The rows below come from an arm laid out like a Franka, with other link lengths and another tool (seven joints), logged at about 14 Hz.
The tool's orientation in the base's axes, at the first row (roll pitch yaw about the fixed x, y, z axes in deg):
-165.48, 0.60, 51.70
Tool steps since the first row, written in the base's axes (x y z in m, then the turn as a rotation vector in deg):
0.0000, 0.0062, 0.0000, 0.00, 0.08, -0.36
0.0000, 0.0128, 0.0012, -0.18, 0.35, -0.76
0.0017, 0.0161, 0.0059, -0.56, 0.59, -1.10
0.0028, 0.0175, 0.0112, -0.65, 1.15, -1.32
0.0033, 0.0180, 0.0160, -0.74, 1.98, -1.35
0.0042, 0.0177, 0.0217, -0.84, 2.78, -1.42
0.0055, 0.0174, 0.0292, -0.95, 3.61, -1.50
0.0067, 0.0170, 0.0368, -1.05, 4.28, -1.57
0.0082, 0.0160, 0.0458, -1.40, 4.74, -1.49
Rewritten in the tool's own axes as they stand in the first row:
0.0049, -0.0037, 0.0009, 0.07, 0.04, 0.36
0.0100, -0.0080, 0.0007, 0.17, -0.16, 0.82
0.0136, -0.0099, -0.0037, 0.13, -0.50, 1.27
0.0154, -0.0112, -0.0088, 0.51, -0.85, 1.58
0.0160, -0.0123, -0.0135, 1.11, -1.41, 1.75
0.0163, -0.0129, -0.0192, 1.68, -1.95, 1.95
0.0168, -0.0136, -0.0268, 2.26, -2.52, 2.18
0.0171, -0.0144, -0.0345, 2.72, -2.98, 2.36
0.0172, -0.0149, -0.0436, 2.87, -3.54, 2.43

